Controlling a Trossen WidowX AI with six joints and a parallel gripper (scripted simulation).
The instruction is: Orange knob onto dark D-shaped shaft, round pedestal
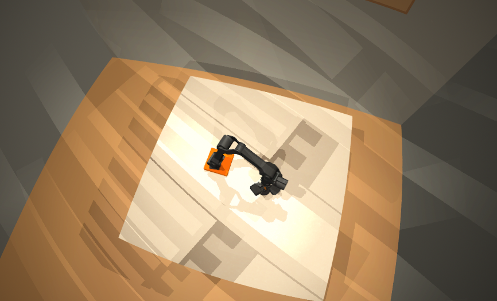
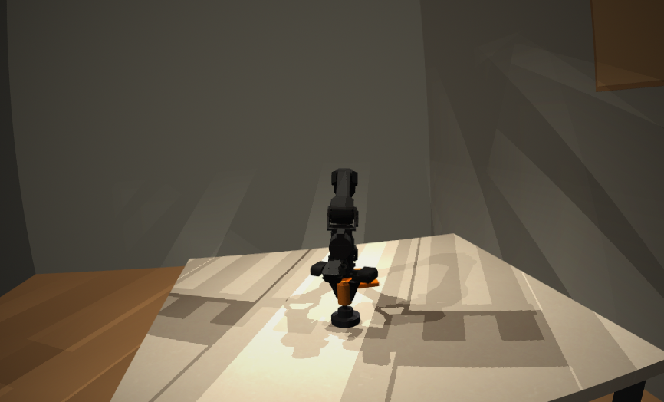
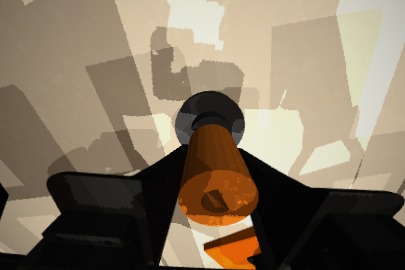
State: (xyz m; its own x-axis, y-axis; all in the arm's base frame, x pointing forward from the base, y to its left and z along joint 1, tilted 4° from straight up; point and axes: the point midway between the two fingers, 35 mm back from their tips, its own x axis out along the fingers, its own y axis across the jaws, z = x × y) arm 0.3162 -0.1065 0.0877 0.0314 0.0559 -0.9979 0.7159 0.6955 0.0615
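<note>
Right now the orange knob is 20 mm above my gripper tip. Round my gripper tip: dark round pedestal (40 mm below).
</note>
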